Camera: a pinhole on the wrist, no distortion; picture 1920 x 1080 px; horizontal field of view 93.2 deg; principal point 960.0 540.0 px. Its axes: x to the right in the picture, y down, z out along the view. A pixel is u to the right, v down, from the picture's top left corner.
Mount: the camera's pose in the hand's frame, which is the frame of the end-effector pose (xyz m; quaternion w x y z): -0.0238 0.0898 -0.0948 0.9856 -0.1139 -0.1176 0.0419
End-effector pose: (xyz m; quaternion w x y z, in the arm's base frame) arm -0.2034 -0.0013 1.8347 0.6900 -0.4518 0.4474 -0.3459
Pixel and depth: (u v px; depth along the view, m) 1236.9 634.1 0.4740
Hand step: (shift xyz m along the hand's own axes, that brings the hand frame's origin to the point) -0.0009 0.2551 0.3744
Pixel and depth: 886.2 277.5 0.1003
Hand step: -0.0543 0.0823 0.0051
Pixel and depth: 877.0 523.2 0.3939
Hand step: -0.1534 0.1633 0.2717
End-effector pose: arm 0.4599 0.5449 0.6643 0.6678 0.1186 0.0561 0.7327
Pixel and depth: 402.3 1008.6 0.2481
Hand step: -0.2385 0.2507 0.0761
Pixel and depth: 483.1 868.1 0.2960
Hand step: -0.2519 0.2402 0.1257
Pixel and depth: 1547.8 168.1 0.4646
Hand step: 0.1661 0.0377 0.4564
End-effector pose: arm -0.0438 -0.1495 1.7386 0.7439 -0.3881 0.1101 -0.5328
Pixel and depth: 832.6 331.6 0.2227
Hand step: -0.1050 0.0846 0.1210
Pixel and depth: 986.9 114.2 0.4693
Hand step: -0.1113 -0.0216 0.4040
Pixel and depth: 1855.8 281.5 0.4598
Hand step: 0.3121 0.1111 0.4719
